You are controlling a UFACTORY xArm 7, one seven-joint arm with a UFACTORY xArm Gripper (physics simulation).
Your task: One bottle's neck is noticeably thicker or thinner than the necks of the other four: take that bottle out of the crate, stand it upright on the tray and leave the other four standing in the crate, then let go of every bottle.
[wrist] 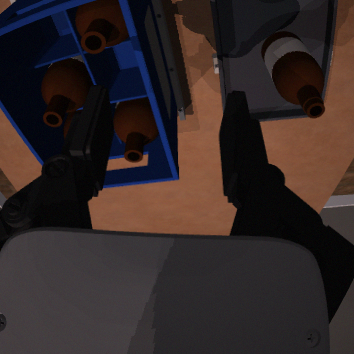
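Observation:
A brown bottle with a pale label stands on the dark tray at the upper right, its neck pointing up toward the camera. Several brown bottles stand in the blue crate at the upper left: one at the back, one at the left, one at the right, and one mostly hidden behind the left finger. My gripper is open and empty, above the gap between crate and tray. The neck of the hidden bottle cannot be seen.
A dark grey rail-like part runs along the crate's right side. A small light piece is at the tray's left rim. The brown table top lies under both. A dark shadow falls across the tray's far part.

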